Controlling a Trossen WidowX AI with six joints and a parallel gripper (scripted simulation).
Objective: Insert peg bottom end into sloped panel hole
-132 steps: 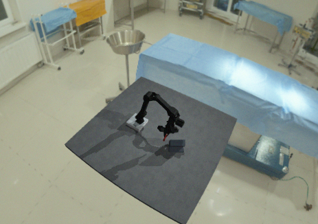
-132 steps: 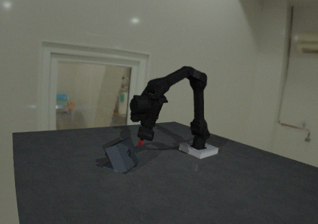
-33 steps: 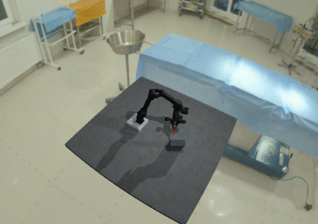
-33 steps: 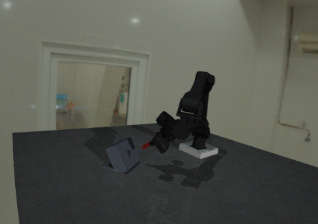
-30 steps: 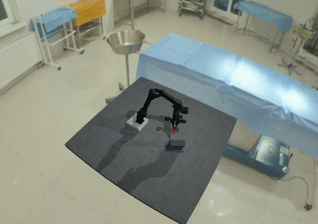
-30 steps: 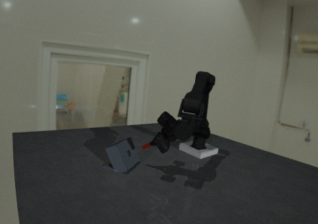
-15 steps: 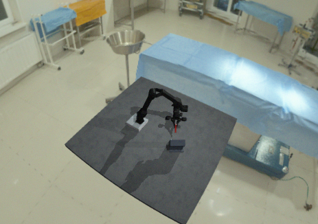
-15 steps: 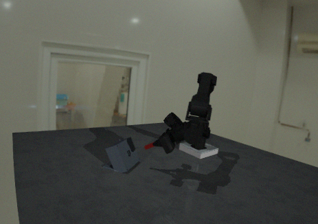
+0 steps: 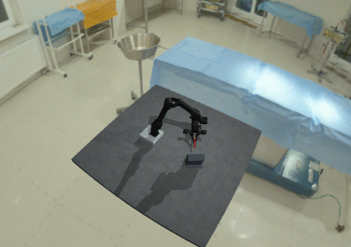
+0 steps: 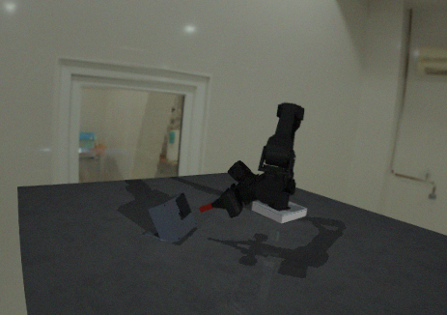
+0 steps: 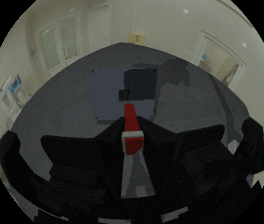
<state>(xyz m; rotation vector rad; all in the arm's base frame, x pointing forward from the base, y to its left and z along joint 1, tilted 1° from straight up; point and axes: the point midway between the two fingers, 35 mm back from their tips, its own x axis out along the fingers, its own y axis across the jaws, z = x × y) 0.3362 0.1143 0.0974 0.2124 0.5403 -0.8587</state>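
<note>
Right now my gripper tip is 80 mm to the left of the dark panel, 80 mm short of it and 60 mm above it. Also, from my gripper tip: thin red peg (10 mm to the left, 10 mm behind, 10 mm above).
</note>
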